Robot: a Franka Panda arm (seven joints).
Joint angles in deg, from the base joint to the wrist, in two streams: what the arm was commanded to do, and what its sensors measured. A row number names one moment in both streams.
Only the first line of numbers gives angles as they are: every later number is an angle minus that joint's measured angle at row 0.
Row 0, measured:
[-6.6, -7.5, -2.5, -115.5, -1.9, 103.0, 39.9]
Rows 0 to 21, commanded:
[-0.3, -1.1, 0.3, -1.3, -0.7, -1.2, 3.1]
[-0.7, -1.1, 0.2, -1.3, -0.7, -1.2, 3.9]
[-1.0, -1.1, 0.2, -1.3, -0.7, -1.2, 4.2]
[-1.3, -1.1, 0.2, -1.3, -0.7, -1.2, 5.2]
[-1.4, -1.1, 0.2, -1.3, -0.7, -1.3, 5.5]
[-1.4, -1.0, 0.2, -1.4, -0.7, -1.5, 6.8]
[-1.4, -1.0, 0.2, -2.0, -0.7, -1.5, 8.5]
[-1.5, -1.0, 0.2, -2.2, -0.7, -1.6, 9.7]
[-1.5, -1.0, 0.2, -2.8, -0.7, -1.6, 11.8]
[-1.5, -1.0, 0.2, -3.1, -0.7, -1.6, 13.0]
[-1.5, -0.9, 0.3, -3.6, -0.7, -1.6, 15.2]
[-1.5, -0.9, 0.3, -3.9, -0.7, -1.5, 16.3]
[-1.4, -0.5, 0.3, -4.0, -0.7, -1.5, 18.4]
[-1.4, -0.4, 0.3, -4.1, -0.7, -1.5, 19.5]
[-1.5, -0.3, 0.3, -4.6, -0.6, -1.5, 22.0]
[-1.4, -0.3, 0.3, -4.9, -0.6, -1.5, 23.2]
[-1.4, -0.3, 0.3, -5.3, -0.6, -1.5, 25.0]
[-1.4, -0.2, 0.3, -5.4, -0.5, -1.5, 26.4]
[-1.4, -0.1, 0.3, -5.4, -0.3, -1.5, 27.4]
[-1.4, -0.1, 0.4, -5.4, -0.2, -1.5, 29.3]
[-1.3, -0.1, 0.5, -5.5, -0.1, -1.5, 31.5]
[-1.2, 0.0, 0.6, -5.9, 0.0, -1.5, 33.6]
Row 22, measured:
[-1.2, 0.2, -0.1, -5.6, 0.0, -0.3, 27.6]
